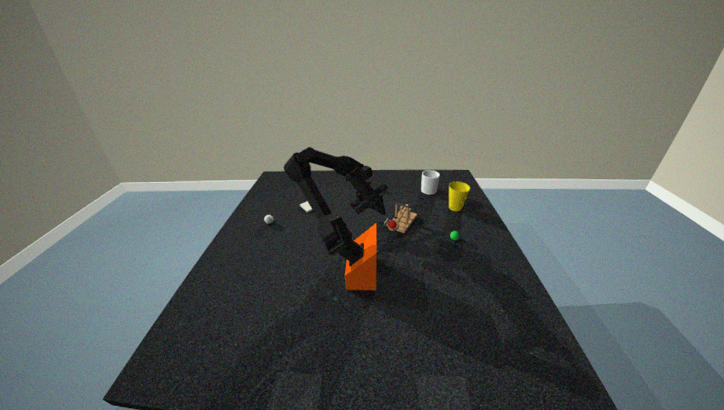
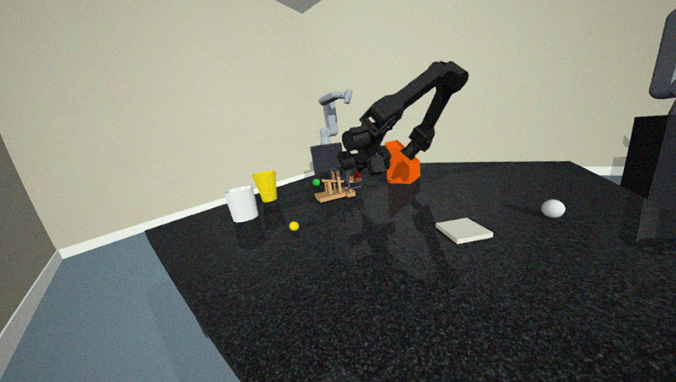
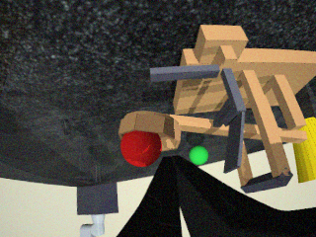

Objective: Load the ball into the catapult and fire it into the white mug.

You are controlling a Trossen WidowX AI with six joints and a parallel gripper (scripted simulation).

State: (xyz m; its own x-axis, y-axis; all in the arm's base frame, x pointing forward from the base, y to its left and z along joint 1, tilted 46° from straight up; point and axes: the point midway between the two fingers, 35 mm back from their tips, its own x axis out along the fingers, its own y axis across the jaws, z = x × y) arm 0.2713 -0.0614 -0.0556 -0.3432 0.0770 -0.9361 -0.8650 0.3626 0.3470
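My gripper tip is now 4 cm past the red ball, 3 cm to the left of it and 3 cm above it. Also, from my gripper tip: yellow ball 33 cm ahead, 7 cm below, 1 cm to the right; then green ball 29 cm to the right, 7 cm below, 6 cm behind; then wooden catapult 5 cm to the right, 3 cm below, 3 cm ahead.
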